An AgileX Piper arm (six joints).
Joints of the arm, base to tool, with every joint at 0 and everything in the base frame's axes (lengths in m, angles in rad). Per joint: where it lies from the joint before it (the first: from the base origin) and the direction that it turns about. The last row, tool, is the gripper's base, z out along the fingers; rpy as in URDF.
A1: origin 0 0 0.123 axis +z
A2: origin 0 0 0 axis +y
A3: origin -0.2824 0 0.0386 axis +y
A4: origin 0.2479 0 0.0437 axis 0.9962 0 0.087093
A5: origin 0 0 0 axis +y
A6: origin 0.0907 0 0.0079 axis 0.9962 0 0.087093
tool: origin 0 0 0 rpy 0 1.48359 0
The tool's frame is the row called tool.
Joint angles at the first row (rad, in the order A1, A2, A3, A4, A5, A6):
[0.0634, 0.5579, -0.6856, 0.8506, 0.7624, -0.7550]
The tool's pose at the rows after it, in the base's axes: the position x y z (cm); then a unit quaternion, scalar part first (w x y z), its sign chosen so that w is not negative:
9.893, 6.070, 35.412, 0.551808, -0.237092, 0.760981, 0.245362
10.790, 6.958, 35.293, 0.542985, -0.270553, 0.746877, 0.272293
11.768, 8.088, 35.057, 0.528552, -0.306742, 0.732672, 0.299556
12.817, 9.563, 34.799, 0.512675, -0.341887, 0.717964, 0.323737
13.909, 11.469, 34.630, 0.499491, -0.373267, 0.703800, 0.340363
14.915, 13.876, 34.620, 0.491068, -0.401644, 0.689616, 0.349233
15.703, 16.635, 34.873, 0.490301, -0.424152, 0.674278, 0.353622
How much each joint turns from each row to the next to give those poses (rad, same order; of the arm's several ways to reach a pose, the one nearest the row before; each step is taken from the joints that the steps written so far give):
[0.0229, 0.0468, 0.0005, 0.1130, 0.0053, -0.1280]
[0.0349, 0.0577, -0.0015, 0.0985, 0.0138, -0.1181]
[0.0550, 0.0686, -0.0060, 0.0797, 0.0114, -0.1057]
[0.0809, 0.0780, -0.0139, 0.0606, -0.0104, -0.0888]
[0.1041, 0.0854, -0.0271, 0.0427, -0.0432, -0.0701]
[0.1197, 0.0902, -0.0428, 0.0305, -0.0704, -0.0558]
[0.1197, 0.0893, -0.0578, 0.0310, -0.0847, -0.0490]

